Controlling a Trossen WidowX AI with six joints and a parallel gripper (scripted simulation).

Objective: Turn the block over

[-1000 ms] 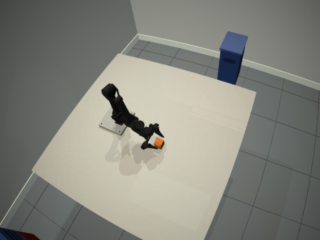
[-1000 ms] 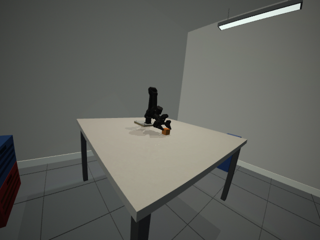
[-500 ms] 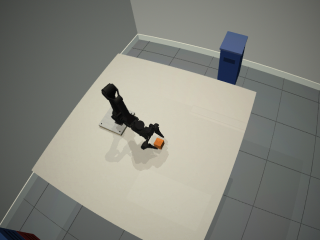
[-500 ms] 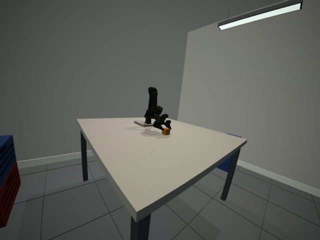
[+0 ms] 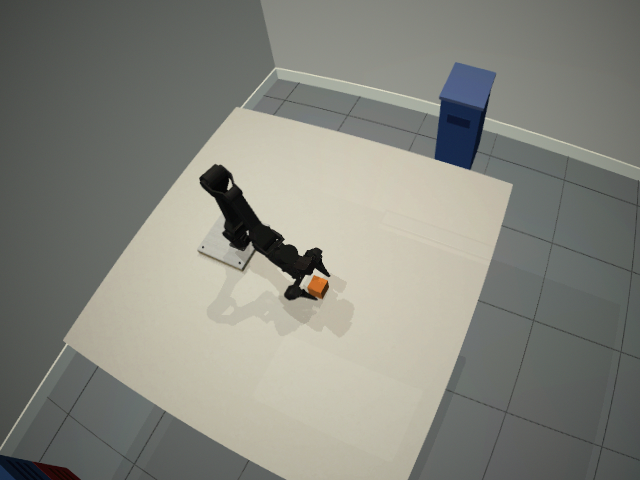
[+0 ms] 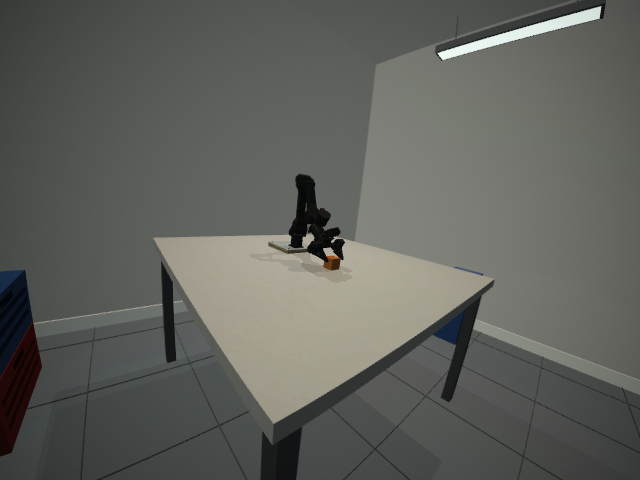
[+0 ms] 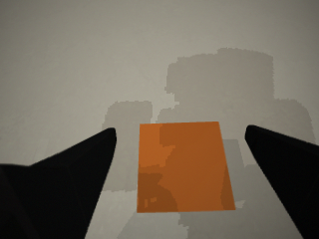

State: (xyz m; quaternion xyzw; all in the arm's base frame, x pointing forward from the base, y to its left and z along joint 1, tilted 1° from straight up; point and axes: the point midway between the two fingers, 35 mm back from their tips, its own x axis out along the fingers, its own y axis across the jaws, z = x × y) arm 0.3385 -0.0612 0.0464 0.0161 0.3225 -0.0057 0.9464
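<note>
Right now my gripper tip is 30 mm past the orange block and 20 mm above it.
</note>
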